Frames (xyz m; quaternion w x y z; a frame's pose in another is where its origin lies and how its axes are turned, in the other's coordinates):
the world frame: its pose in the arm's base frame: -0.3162 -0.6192 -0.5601 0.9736 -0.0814 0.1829 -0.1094
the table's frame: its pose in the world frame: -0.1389 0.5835 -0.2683 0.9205 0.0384 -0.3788 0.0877
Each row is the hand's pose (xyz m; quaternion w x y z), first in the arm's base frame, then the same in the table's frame.
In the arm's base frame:
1: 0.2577 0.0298 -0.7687 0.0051 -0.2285 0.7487 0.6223
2: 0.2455 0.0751 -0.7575 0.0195 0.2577 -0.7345 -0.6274
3: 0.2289 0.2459 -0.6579 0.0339 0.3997 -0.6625 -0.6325
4: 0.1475 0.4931 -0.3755 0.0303 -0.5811 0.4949 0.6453
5: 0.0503 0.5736 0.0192 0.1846 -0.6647 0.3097 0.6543
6: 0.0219 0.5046 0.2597 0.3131 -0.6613 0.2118 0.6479
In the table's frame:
1: 0.6842 0.0768 -0.1607 0.1232 0.0939 -0.6962 -0.7010
2: 0.6791 0.1202 -0.1403 0.1426 0.1232 -0.6774 -0.7111
3: 0.7093 0.2769 -0.0224 0.1335 0.2626 -0.6050 -0.7397
4: 0.7533 0.4857 0.2969 0.0260 0.4349 -0.4544 -0.7770
5: 0.8191 0.5148 0.7050 0.1668 -0.5068 0.3039 0.7893
6: 0.8828 0.4157 0.9276 0.3116 -0.4974 0.2339 0.7751

